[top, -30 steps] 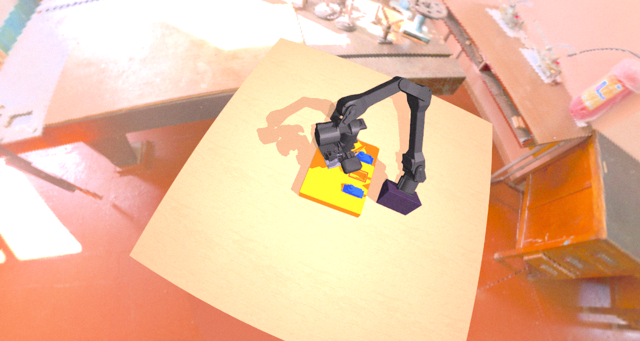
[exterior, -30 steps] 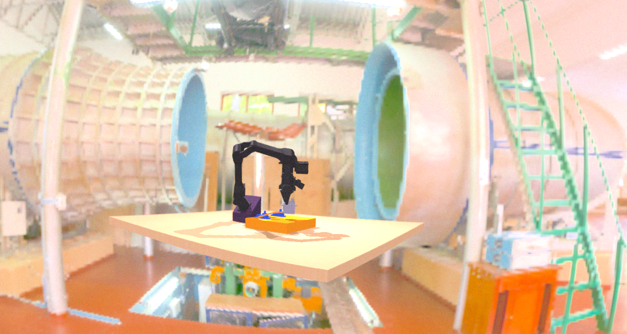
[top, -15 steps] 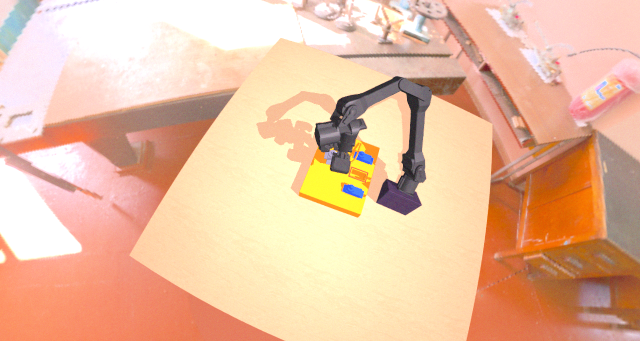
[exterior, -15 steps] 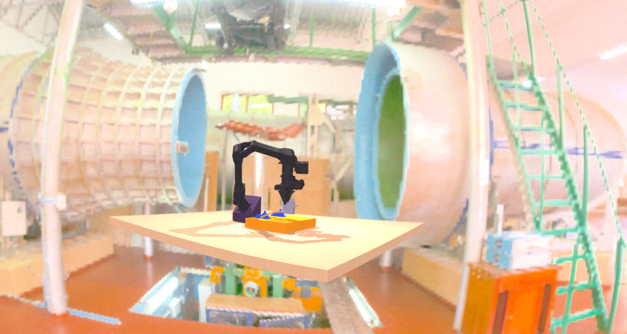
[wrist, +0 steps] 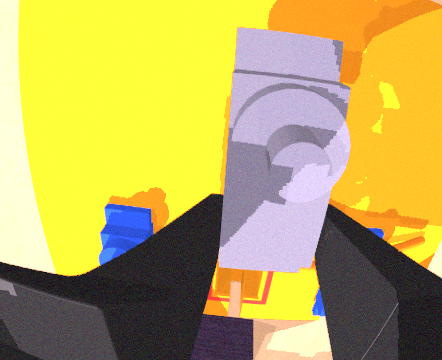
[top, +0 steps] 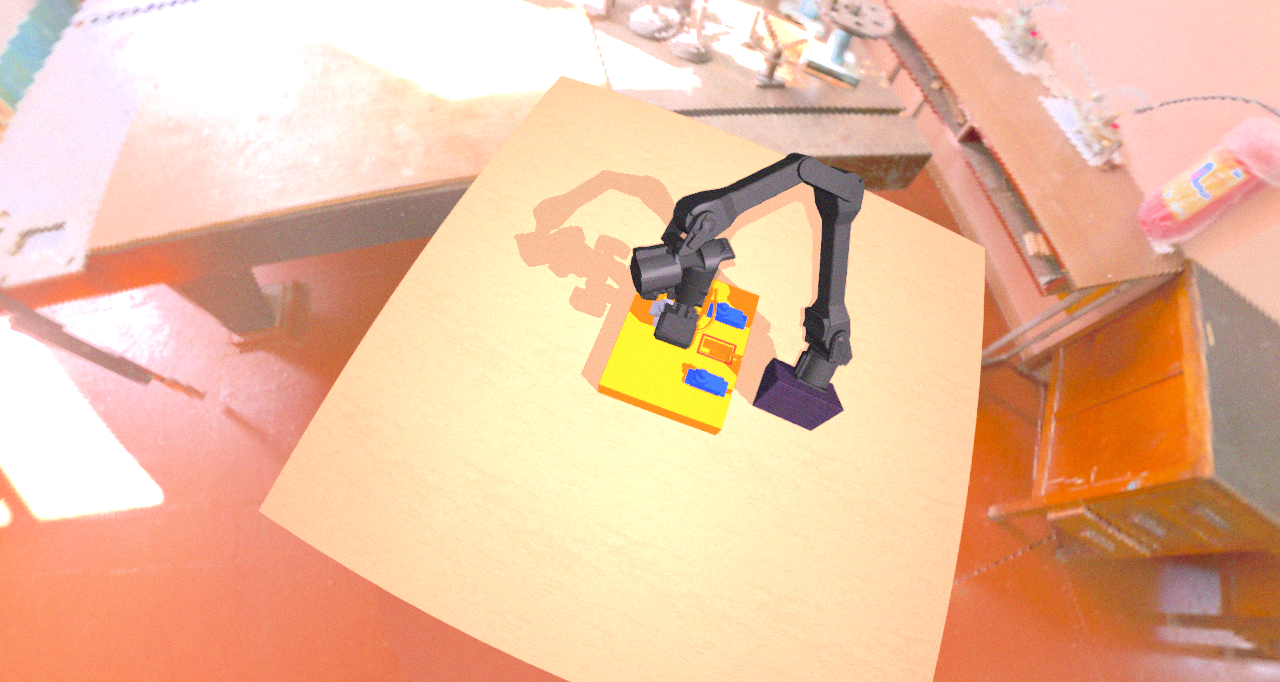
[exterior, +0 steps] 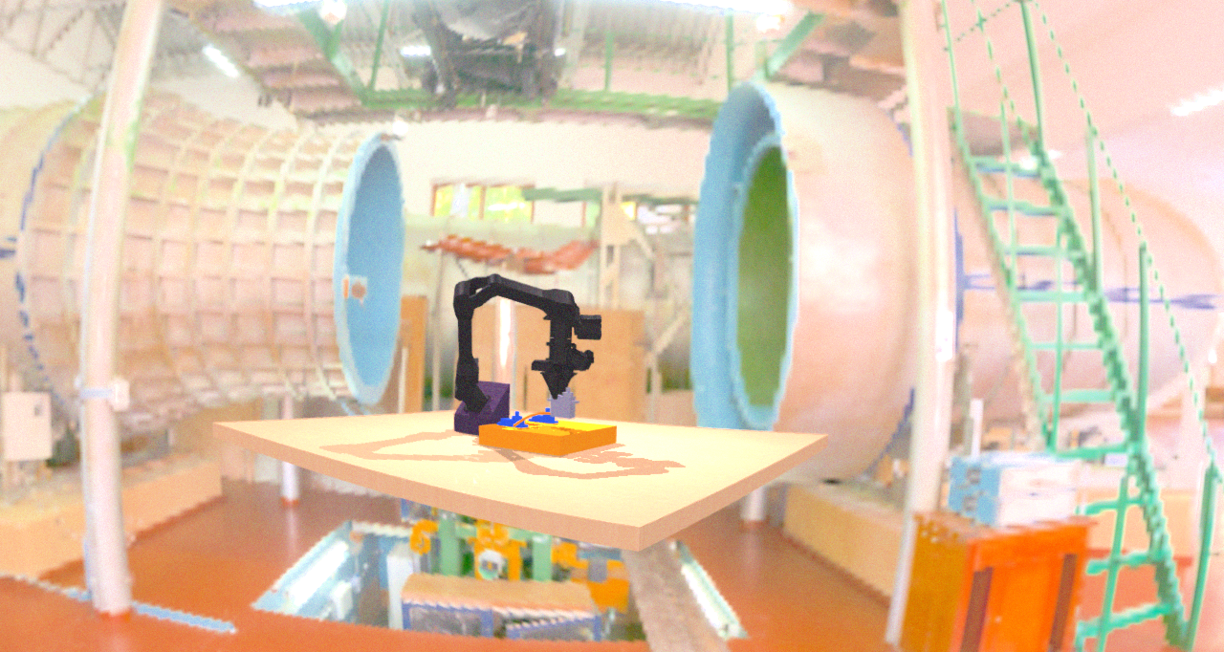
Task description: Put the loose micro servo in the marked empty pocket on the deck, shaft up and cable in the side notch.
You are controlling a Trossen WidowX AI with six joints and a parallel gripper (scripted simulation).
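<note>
Now: gripper tip 10 cm above the deck and 2 cm short of it.
</note>
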